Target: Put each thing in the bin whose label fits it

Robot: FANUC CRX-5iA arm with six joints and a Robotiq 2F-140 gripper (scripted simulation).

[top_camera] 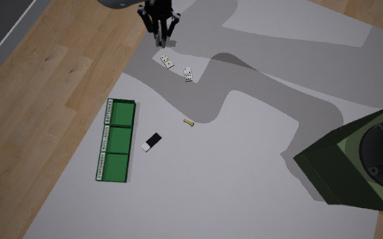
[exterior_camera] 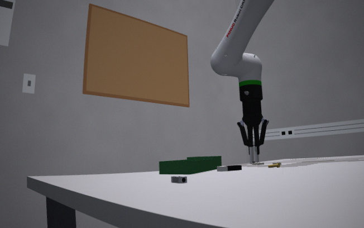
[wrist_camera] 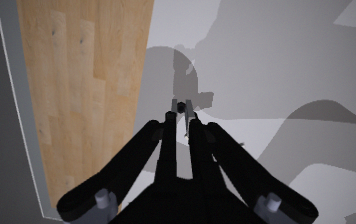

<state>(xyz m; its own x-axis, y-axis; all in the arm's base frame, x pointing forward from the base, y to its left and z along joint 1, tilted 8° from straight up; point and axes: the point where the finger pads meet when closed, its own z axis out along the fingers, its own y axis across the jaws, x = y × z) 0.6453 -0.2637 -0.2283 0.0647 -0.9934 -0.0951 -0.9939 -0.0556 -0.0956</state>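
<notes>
Right now the black-and-white eraser is 70 mm behind my hand, 350 mm to the left of it and 30 mm below it. Also, from my hand: brass bolt (180 mm behind, 250 mm to the left, 30 mm below); then black nut (30 mm below); then grey sharpener (140 mm behind, 650 mm to the left, 30 mm below).
</notes>
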